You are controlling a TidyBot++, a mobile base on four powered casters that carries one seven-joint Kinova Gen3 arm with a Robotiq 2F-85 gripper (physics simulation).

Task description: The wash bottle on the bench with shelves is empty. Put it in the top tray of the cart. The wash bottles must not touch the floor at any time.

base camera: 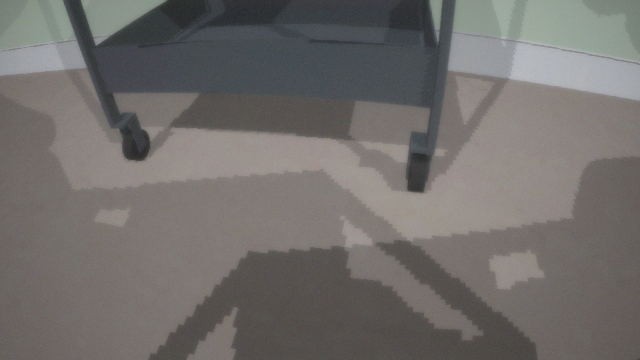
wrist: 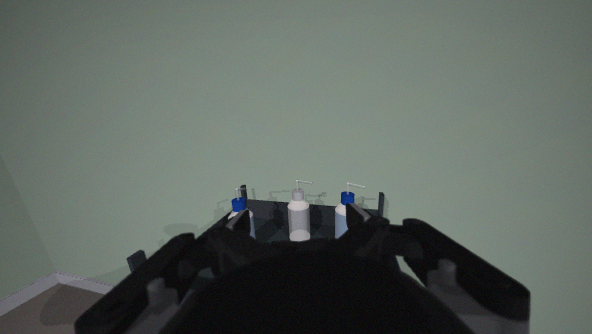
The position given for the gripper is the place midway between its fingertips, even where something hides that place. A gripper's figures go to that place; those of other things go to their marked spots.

Scene:
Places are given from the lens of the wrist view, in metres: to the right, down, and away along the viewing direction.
gripper [wrist: 298, 217]: 0.00, 0.04, 0.15
white wash bottle [wrist: 298, 209]: 0.01, 0.11, 0.45
cart [wrist: 271, 223]: -0.08, 0.19, 0.58
The marked spots on the cart and the white wash bottle are 0.17 m apart.

